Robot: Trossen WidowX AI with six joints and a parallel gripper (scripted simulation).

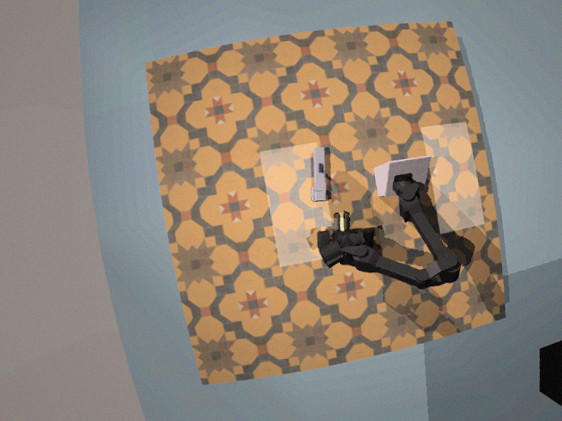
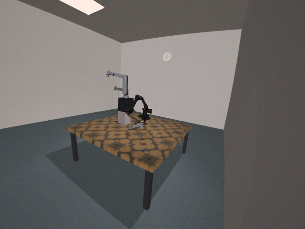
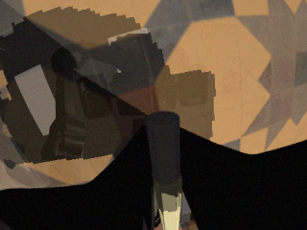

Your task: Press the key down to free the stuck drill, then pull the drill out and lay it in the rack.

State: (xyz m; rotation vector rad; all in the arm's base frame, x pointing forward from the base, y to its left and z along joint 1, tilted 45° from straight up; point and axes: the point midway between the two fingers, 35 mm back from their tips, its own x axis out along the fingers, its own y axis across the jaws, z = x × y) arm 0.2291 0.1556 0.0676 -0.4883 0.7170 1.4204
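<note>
Right now my gripper tip is 4 cm to the left of the drill, 3 cm below it and 1 cm past it. The rest, counted from my gripper tip: pale grey fixture 23 cm to the right, 4 cm ahead, 2 cm above; then dark rack 5 cm to the right, 1 cm behind; then dark key 25 cm to the right, 4 cm ahead, 3 cm above.
</note>
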